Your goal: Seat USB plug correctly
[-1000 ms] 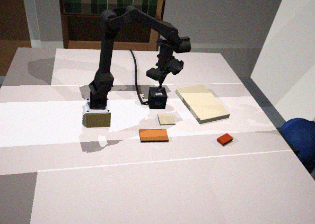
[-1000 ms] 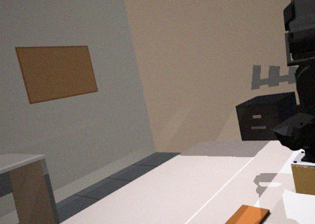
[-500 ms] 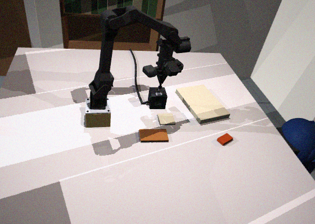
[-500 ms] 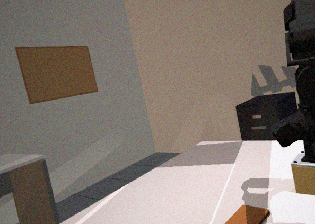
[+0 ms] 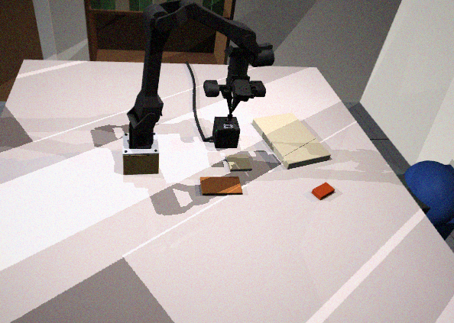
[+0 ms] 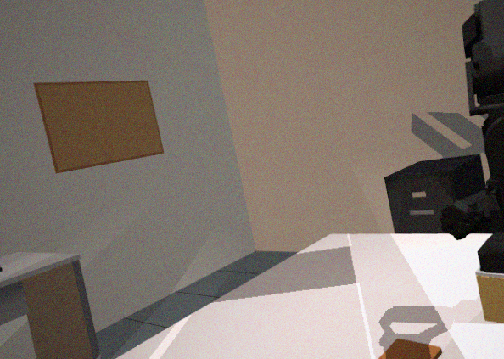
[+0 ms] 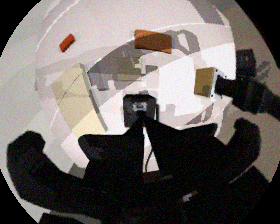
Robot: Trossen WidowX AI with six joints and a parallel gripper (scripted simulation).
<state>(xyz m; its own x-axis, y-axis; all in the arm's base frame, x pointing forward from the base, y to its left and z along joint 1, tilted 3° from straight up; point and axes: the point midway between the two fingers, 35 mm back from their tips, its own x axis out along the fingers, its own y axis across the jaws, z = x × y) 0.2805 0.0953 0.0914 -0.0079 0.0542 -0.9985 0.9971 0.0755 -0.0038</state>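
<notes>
The USB plug is 20 mm below my gripper tip. From my gripper tip the other things lie so: cream pad: 130 mm below, 100 mm to the right, 30 mm ahead; then orange pad: 200 mm to the right, 130 mm below, 40 mm behind; then pale-rimmed socket: 70 mm below.
</notes>
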